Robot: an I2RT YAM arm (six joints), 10 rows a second.
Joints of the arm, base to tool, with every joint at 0 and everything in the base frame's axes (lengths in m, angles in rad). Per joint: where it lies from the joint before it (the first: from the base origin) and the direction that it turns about. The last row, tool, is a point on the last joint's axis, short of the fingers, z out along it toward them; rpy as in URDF.
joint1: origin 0.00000 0.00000 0.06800 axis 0 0 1
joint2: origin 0.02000 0.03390 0.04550 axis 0 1 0
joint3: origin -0.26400 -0.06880 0.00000 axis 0 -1 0
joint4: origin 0.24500 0.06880 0.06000 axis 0 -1 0
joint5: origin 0.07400 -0.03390 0.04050 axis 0 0 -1
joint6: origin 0.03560 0.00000 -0.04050 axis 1 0 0
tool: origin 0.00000 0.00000 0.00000 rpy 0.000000 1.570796 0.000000
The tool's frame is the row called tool.
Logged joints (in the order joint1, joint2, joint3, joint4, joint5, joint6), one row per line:
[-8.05 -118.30 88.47 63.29 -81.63 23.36]
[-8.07 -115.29 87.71 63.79 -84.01 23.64]
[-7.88 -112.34 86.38 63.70 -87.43 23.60]
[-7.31 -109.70 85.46 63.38 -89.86 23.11]
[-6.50 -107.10 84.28 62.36 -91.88 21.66]
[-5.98 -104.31 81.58 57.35 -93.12 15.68]
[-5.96 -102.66 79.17 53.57 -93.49 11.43]
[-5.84 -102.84 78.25 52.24 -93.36 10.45]
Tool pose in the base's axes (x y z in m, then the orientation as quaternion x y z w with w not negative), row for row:
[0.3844 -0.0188 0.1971 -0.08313 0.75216 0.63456 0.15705]
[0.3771 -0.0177 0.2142 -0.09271 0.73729 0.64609 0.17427]
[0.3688 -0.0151 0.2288 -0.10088 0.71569 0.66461 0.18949]
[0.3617 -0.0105 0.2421 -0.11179 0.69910 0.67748 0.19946]
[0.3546 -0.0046 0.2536 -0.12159 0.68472 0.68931 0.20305]
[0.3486 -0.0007 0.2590 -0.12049 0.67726 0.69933 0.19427]
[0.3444 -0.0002 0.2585 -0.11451 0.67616 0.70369 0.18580]
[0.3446 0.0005 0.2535 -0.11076 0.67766 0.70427 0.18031]
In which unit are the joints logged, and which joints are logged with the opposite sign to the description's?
The joints are logged in degrees. Opposite sign: joint2, joint4, joint6.
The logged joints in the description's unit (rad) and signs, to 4 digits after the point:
[-0.1405 2.0647 1.5441 -1.1046 -1.4247 -0.4077]
[-0.1408 2.0122 1.5308 -1.1133 -1.4663 -0.4126]
[-0.1375 1.9607 1.5076 -1.1118 -1.5259 -0.4119]
[-0.1276 1.9146 1.4916 -1.1062 -1.5684 -0.4033]
[-0.1134 1.8692 1.4710 -1.0884 -1.6036 -0.3780]
[-0.1044 1.8206 1.4238 -1.0009 -1.6253 -0.2737]
[-0.1040 1.7918 1.3818 -0.9350 -1.6317 -0.1995]
[-0.1019 1.7949 1.3657 -0.9118 -1.6294 -0.1824]

